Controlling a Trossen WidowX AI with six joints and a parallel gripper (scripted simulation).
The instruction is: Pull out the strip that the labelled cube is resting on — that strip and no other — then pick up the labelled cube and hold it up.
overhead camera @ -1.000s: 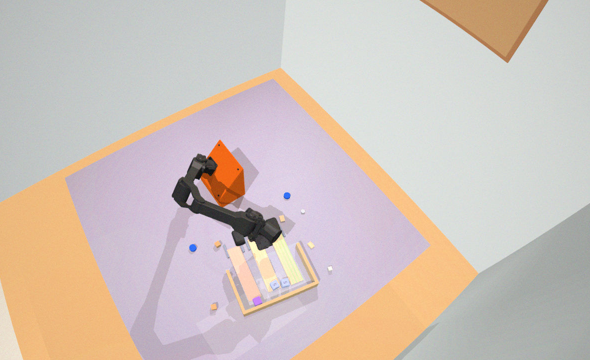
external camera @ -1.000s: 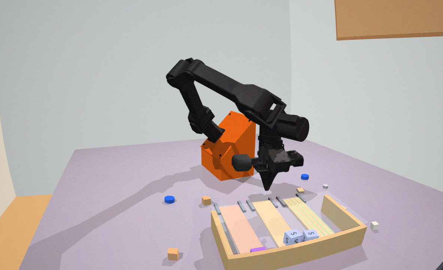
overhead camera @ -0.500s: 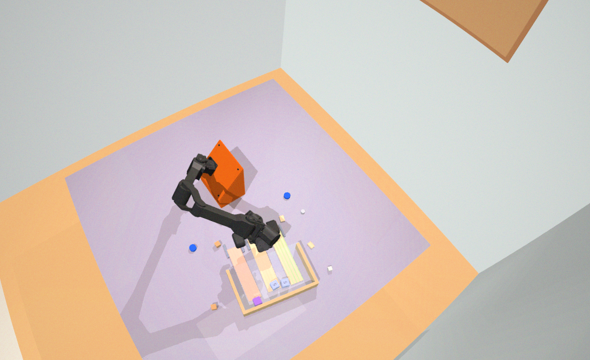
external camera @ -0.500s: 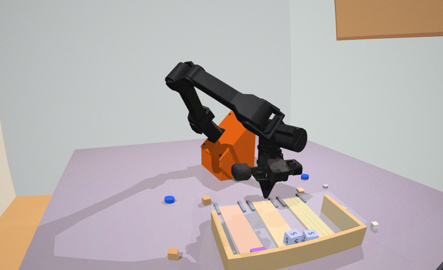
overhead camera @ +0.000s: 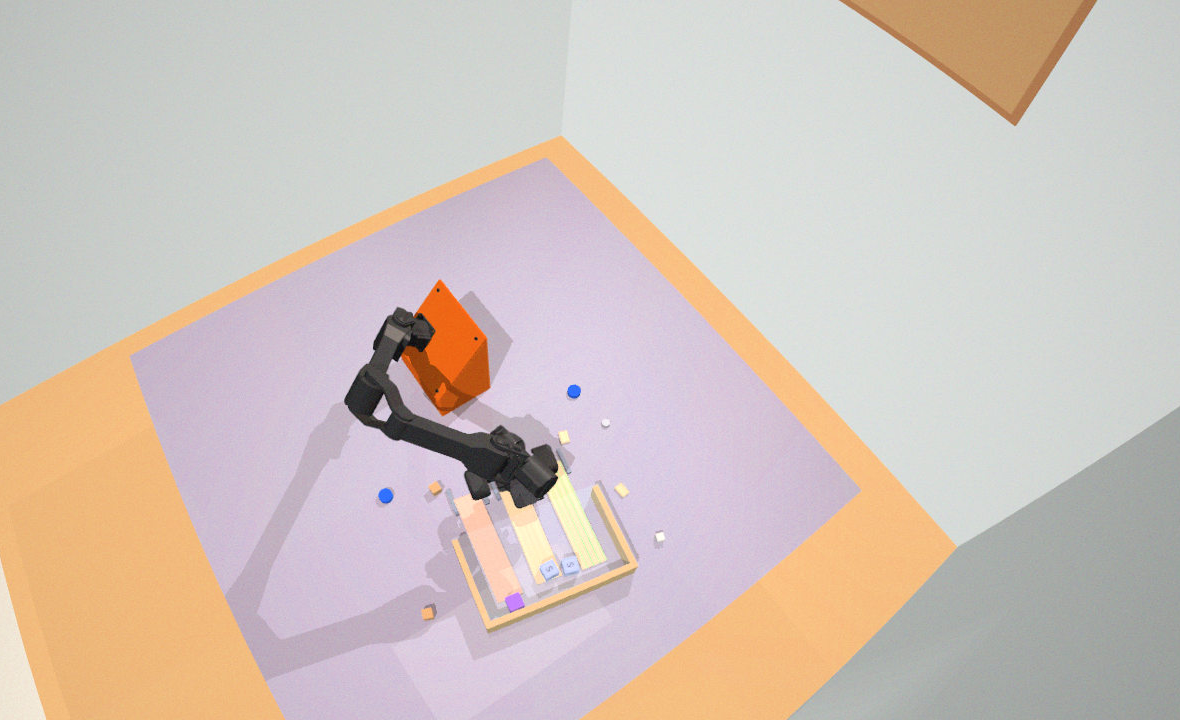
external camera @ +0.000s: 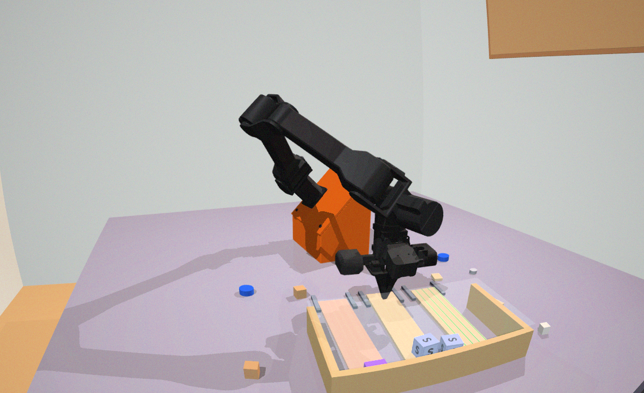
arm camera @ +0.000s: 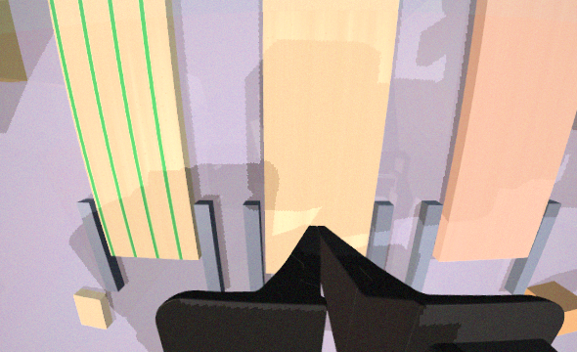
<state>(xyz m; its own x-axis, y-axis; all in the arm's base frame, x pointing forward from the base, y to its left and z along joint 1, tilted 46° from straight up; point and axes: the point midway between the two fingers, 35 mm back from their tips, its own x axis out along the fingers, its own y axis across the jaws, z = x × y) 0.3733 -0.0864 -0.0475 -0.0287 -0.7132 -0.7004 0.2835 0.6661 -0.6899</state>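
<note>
Right now the tan strip is 90 mm ahead of my gripper tip and 30 mm to the right of it.
</note>
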